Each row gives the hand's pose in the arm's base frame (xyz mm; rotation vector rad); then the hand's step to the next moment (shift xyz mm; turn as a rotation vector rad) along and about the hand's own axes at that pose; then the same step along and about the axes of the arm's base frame.
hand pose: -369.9 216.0 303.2 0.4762 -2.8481 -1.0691
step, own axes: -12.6 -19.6 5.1 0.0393 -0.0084 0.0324
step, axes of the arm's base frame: 16.3 -6.8 -16.0 -0.0405 0.0024 -0.0320
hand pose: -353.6 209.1 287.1 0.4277 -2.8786 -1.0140
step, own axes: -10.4 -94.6 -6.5 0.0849 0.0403 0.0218
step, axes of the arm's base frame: 33.6 -71.5 -53.4 -0.0943 0.0196 0.0050
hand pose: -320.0 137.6 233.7 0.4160 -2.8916 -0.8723
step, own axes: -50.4 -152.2 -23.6 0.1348 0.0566 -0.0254
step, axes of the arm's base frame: 87.5 -119.8 -65.2 -0.1381 -0.0066 0.0538
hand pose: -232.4 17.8 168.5 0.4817 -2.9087 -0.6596
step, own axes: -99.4 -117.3 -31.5 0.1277 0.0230 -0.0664
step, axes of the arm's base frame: 132.3 -79.8 -27.7 -0.1145 -0.0493 0.0756
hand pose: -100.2 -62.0 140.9 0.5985 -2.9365 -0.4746
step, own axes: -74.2 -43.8 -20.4 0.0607 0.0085 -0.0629
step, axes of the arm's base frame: 87.3 -14.5 2.0 -0.0483 -0.0344 0.0648
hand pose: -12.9 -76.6 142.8 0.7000 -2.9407 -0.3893
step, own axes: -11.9 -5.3 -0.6 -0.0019 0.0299 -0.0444
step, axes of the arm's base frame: 13.0 0.7 -1.2 -0.0046 0.0167 0.0507
